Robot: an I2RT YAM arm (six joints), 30 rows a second.
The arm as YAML. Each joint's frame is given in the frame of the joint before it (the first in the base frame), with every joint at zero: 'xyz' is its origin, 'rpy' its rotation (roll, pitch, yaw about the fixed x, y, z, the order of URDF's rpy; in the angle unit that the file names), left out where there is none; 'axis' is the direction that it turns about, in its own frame. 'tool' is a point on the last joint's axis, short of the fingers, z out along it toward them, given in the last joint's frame.
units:
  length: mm
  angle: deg
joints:
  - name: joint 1
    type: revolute
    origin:
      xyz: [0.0, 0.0, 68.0]
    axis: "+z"
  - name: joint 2
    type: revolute
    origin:
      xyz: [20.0, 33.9, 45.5]
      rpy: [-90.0, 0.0, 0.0]
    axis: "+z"
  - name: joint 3
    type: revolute
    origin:
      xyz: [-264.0, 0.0, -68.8]
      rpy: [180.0, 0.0, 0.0]
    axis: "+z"
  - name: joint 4
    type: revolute
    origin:
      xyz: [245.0, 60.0, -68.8]
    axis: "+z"
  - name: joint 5
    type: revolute
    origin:
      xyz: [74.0, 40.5, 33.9]
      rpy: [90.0, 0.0, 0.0]
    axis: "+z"
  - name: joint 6
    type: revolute
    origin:
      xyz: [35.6, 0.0, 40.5]
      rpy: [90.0, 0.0, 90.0]
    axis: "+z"
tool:
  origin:
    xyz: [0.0, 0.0, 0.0]
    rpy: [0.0, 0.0, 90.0]
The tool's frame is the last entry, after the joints.
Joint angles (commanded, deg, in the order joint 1, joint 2, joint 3, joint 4, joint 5, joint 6), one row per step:
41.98, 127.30, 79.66, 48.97, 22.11, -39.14
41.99, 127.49, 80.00, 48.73, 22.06, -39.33
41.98, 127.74, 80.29, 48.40, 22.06, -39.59
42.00, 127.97, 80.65, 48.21, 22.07, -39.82
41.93, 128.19, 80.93, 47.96, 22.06, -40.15
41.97, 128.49, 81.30, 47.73, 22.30, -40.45
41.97, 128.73, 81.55, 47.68, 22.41, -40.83
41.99, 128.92, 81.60, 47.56, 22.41, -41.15
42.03, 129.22, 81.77, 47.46, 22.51, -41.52
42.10, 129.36, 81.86, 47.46, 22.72, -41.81
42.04, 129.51, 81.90, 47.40, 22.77, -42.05
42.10, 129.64, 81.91, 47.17, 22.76, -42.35
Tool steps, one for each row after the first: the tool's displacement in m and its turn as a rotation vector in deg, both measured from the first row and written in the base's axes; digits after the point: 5 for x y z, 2 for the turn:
0.00073, 0.00081, -0.00015, -0.24, 0.00, 0.06
0.00154, 0.00143, -0.00125, -0.68, 0.13, 0.04
0.00229, 0.00233, -0.00153, -0.93, 0.10, 0.05
0.00339, 0.00250, -0.00229, -1.37, 0.12, -0.02
0.00415, 0.00347, -0.00319, -1.76, 0.15, -0.22
0.00483, 0.00400, -0.00392, -2.14, 0.05, -0.33
0.00497, 0.00436, -0.00547, -2.62, 0.13, -0.32
0.00533, 0.00508, -0.00725, -3.12, 0.18, -0.38
0.00525, 0.00567, -0.00793, -3.43, 0.13, -0.52
0.00580, 0.00542, -0.00909, -3.77, 0.17, -0.63
0.00558, 0.00594, -0.01056, -4.29, 0.33, -0.55

